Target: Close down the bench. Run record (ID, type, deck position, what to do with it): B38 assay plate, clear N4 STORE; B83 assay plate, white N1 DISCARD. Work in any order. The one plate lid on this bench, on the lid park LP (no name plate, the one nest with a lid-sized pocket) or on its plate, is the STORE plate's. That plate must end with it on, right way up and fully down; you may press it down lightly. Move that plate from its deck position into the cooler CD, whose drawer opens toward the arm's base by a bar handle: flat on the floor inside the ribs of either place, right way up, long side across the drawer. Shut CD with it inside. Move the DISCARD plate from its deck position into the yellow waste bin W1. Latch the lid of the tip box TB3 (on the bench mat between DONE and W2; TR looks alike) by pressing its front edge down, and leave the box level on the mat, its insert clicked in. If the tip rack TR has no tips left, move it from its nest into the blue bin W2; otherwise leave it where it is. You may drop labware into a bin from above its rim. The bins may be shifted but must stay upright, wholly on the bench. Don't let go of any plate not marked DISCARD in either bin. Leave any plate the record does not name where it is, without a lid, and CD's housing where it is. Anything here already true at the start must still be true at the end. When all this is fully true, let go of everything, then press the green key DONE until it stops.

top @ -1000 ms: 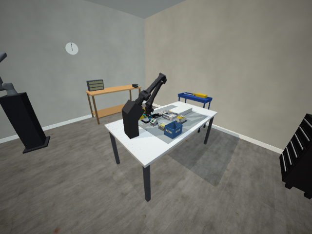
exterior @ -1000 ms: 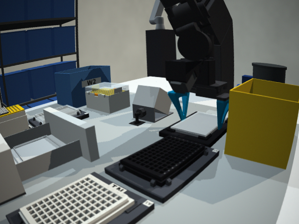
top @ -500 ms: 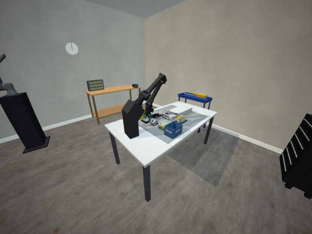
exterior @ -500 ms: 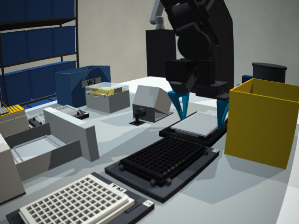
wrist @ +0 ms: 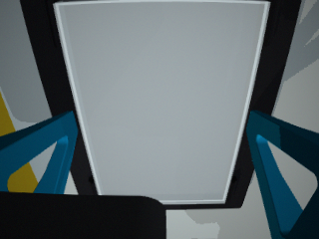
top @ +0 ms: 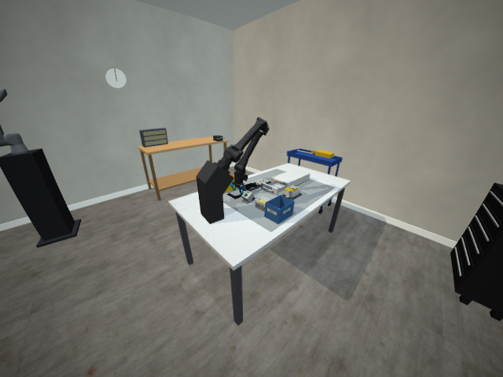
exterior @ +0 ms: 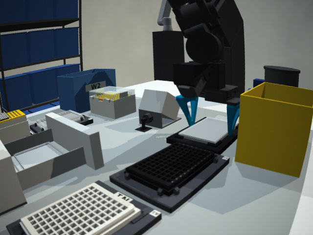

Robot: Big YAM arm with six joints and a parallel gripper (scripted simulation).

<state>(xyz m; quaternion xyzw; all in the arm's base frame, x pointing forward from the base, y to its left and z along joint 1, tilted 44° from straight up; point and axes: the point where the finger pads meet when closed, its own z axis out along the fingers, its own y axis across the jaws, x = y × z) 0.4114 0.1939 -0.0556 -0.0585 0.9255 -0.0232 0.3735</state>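
My hand is right at the clear plate lid. The rest, counted from my hand: yellow bin W1: 160 mm to the left, 30 mm behind, 20 mm above; then grey done key housing: 160 mm to the right, 30 mm above, 10 mm behind; then black lid park: 20 mm below.
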